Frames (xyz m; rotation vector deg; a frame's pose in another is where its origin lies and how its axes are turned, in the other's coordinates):
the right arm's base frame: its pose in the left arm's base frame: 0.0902 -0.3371 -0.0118 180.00 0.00 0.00
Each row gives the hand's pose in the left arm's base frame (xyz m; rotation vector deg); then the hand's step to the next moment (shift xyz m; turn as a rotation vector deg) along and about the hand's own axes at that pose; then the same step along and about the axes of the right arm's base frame.
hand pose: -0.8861 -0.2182 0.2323 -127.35 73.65 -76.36
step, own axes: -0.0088 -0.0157 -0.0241 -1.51 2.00 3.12
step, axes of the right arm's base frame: -0.0124 -0.0212 -0.0174 1.11 0.64 3.79
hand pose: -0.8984 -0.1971 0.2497 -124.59 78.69 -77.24
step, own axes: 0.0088 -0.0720 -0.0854 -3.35 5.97 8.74
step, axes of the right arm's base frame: -0.0245 -0.0530 -0.0956 3.00 2.71 10.34
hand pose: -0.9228 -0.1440 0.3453 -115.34 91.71 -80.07
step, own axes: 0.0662 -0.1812 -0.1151 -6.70 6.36 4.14
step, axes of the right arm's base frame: 0.0254 -0.0565 -0.2159 -0.63 -1.68 9.96
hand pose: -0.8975 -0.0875 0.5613 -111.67 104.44 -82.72
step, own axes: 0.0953 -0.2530 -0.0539 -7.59 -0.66 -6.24
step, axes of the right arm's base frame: 0.1291 -0.0182 -0.2429 -2.43 -9.54 0.33
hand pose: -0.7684 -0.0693 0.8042 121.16 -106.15 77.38
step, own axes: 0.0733 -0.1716 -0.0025 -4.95 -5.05 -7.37
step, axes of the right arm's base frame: 0.1325 0.0065 -0.1312 0.29 -9.33 -4.15
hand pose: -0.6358 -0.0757 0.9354 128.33 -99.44 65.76
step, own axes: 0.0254 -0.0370 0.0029 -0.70 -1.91 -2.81
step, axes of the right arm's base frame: 0.0353 0.0086 -0.0265 0.19 -2.60 -2.29
